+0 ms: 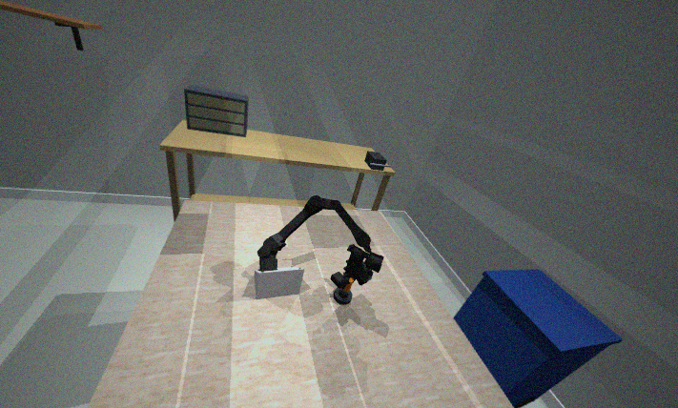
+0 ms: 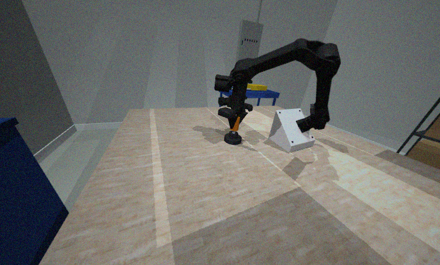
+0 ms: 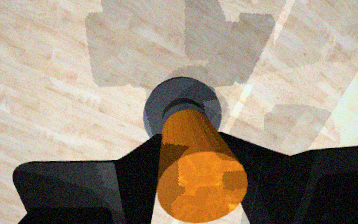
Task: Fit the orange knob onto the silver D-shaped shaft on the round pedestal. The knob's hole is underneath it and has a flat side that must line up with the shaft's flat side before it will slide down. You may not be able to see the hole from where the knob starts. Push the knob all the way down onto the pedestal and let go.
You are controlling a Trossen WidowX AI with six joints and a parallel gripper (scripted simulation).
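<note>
My gripper tip is now 30 mm below the orange knob. Also, from my gripper tip: pedestal 40 mm below.
</note>
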